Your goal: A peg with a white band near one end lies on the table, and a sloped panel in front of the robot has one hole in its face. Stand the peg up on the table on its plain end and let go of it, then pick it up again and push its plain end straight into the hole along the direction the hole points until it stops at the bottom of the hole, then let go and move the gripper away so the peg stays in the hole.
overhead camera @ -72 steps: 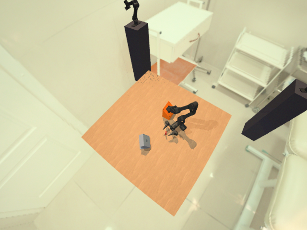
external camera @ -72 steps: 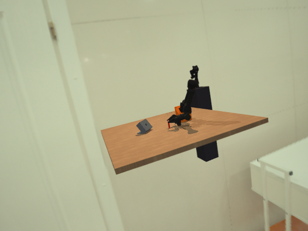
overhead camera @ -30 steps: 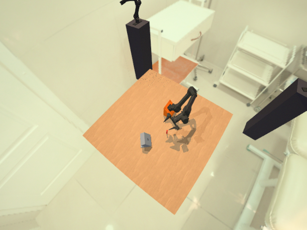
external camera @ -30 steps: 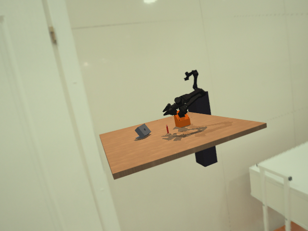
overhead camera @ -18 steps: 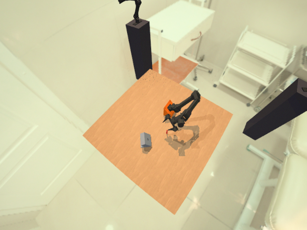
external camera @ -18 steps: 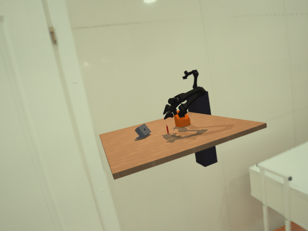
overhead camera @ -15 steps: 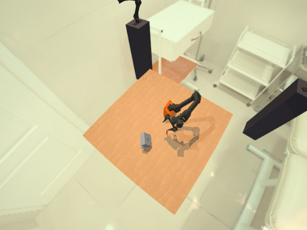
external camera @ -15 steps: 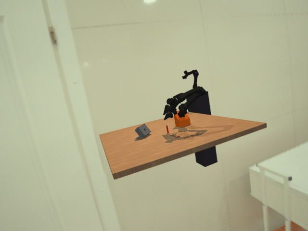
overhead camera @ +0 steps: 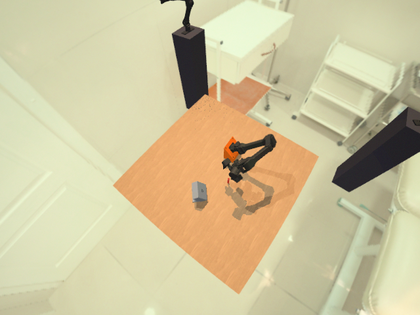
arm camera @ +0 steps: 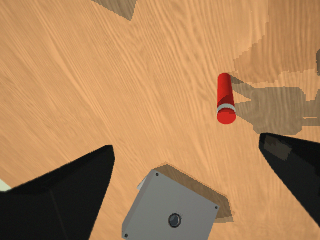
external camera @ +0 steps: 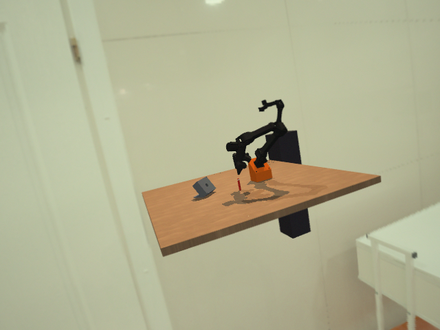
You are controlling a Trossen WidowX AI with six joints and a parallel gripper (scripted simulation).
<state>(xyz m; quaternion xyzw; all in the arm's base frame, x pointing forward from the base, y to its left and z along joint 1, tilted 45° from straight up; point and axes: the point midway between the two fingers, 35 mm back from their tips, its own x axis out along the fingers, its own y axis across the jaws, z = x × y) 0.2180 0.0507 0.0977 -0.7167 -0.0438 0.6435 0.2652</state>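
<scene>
Right now my gripper tip is 7 cm above the red peg, 2 cm to the right of it and 1 cm short of it. The rest, counted from my gripper tip: sloped panel: 22 cm ahead, 11 cm to the right, 7 cm below.
</scene>
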